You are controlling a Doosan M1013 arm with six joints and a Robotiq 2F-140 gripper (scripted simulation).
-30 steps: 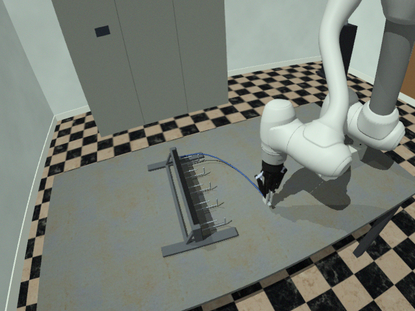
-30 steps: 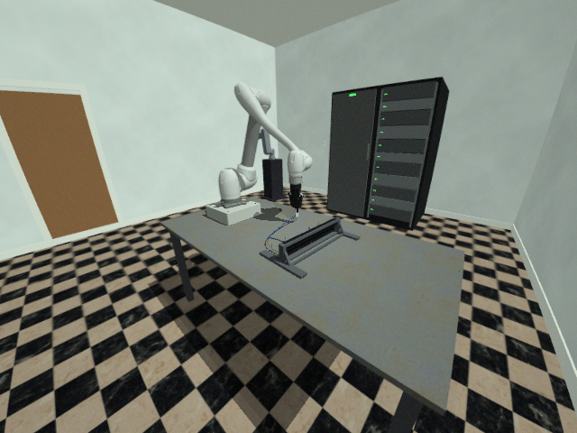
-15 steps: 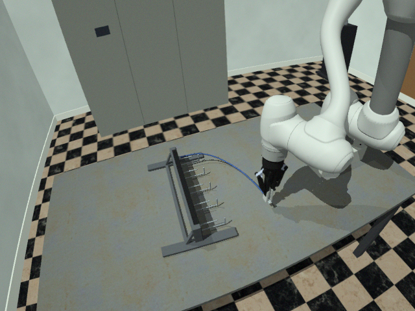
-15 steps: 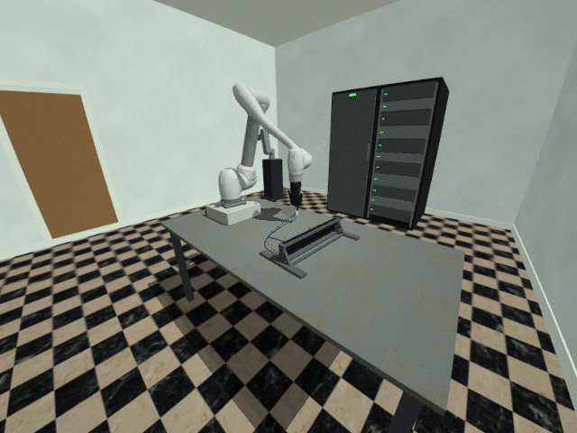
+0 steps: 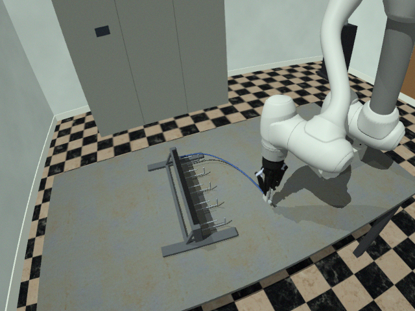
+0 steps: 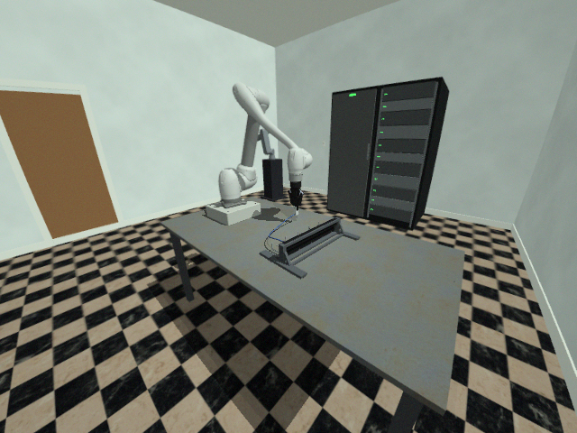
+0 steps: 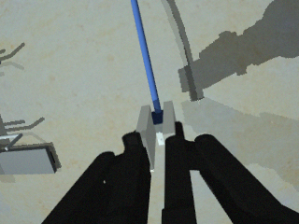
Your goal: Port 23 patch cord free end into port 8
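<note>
My hand is 10 mm to the right of the free-end plug and 30 mm above it.
</note>
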